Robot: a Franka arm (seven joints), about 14 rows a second.
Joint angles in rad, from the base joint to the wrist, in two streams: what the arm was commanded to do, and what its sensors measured. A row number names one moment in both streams.
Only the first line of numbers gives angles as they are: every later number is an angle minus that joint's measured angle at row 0.
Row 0, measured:
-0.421, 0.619, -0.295, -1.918, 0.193, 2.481, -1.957
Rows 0 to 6, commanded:
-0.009, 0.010, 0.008, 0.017, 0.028, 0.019, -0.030
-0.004, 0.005, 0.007, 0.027, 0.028, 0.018, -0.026
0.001, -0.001, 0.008, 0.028, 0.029, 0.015, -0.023
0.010, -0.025, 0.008, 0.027, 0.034, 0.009, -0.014
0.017, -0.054, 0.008, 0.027, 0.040, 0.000, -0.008
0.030, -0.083, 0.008, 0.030, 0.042, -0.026, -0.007
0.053, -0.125, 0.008, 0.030, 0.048, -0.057, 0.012
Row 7, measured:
0.023, -0.030, 0.006, 0.047, 0.023, 0.001, 0.001
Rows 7 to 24, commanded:
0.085, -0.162, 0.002, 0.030, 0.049, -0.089, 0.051
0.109, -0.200, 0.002, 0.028, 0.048, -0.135, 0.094
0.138, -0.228, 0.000, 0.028, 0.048, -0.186, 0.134
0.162, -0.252, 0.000, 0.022, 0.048, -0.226, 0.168
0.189, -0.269, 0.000, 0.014, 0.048, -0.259, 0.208
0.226, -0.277, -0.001, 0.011, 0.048, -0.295, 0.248
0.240, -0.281, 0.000, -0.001, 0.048, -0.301, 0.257
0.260, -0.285, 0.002, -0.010, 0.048, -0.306, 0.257
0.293, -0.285, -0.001, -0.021, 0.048, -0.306, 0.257
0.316, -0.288, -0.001, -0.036, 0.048, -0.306, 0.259
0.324, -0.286, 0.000, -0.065, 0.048, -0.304, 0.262
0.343, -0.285, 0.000, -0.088, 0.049, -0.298, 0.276
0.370, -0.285, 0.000, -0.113, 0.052, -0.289, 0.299
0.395, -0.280, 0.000, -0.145, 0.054, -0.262, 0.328
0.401, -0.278, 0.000, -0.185, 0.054, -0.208, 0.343
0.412, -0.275, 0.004, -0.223, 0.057, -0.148, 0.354
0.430, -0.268, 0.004, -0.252, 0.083, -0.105, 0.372
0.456, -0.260, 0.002, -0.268, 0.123, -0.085, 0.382
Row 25, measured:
0.418, -0.254, 0.010, -0.214, 0.064, -0.145, 0.362
